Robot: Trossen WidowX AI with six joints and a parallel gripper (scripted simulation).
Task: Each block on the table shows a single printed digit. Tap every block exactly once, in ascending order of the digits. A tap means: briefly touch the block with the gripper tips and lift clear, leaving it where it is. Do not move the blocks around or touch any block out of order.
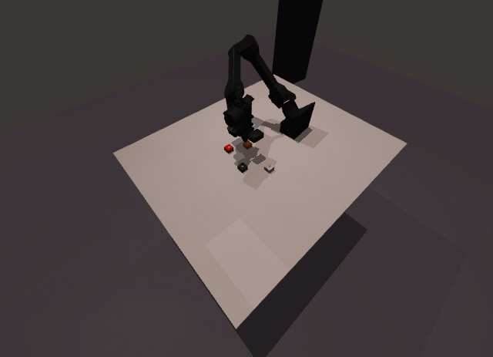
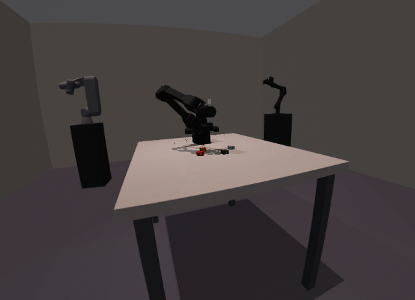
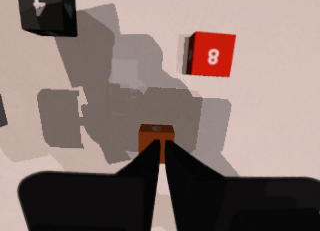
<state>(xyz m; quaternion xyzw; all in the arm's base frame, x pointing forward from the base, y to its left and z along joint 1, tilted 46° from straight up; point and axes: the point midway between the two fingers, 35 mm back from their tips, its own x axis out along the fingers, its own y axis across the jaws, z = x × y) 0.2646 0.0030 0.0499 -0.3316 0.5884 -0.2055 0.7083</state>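
Right now the orange block is 3 cm below my gripper tip and 1 cm behind it. Also, from my gripper tip: grey block: 17 cm to the left, 3 cm below, 1 cm behind; black block: 10 cm to the left, 9 cm ahead, 3 cm below; red block: 7 cm ahead, 3 cm to the right, 3 cm below.
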